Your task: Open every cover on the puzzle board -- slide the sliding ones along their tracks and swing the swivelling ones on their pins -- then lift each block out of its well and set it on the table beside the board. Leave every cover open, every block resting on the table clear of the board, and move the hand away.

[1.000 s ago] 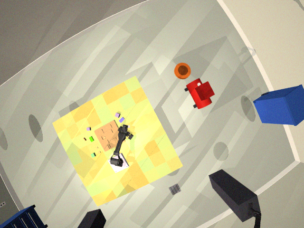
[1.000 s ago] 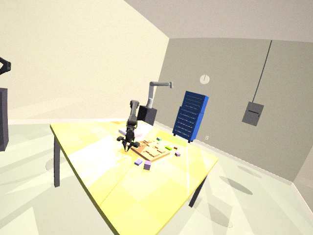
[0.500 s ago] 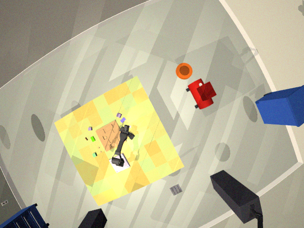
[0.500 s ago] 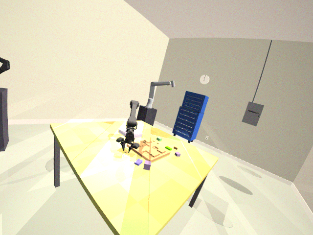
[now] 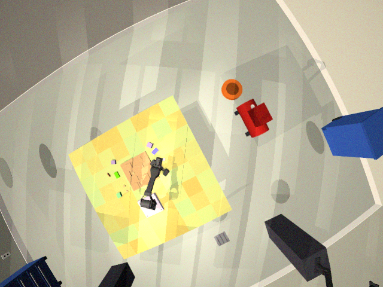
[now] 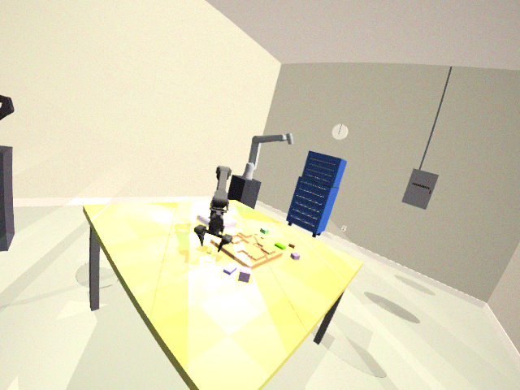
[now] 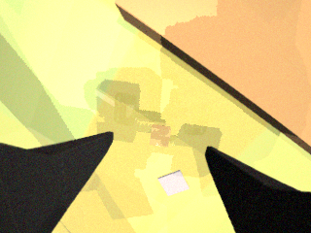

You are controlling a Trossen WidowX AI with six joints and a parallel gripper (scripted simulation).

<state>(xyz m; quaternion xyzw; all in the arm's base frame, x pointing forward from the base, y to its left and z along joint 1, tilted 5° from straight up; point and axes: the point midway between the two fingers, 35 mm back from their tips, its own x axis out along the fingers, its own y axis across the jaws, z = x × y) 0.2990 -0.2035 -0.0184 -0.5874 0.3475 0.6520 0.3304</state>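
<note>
Right now the tan puzzle board is 250 mm to the left of my gripper tip and 20 mm ahead of it. Round my gripper tip: lilac block (450 mm to the left, 210 mm ahead, 10 mm below); brown block (550 mm to the left, 100 mm ahead, 10 mm below).
</note>
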